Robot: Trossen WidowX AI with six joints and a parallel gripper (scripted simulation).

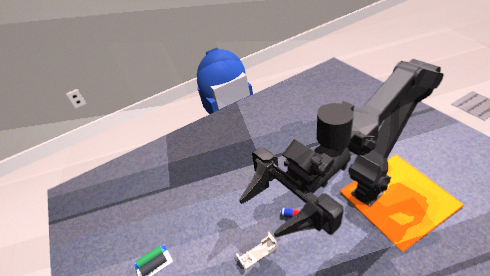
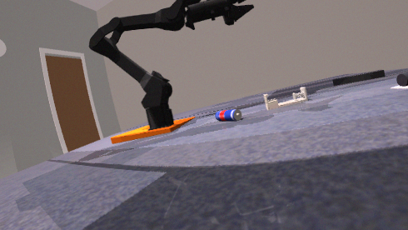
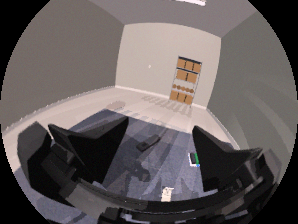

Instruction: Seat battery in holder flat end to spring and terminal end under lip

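My gripper tip is 30 cm above the battery, 18 cm past it and 11 cm to the left of it. From my gripper tip the other things lie so: dark flat bar (30 cm below, 27 cm ahead, 1 cm to the right).
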